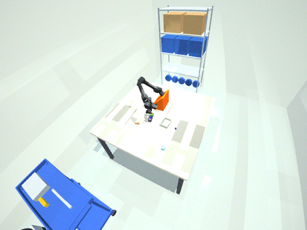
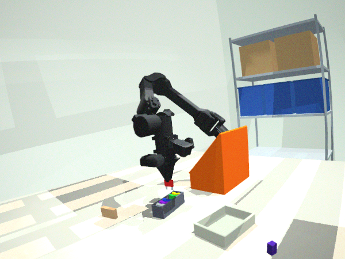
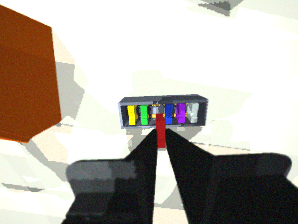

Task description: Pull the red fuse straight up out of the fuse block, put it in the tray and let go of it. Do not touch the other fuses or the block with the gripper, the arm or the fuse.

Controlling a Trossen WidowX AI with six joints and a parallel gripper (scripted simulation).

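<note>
Right now the tray is 20 mm ahead of my gripper tip, 210 mm to the left of it and 90 mm below it. From my gripper tip the other things lie so: red fuse (10 mm below).
</note>
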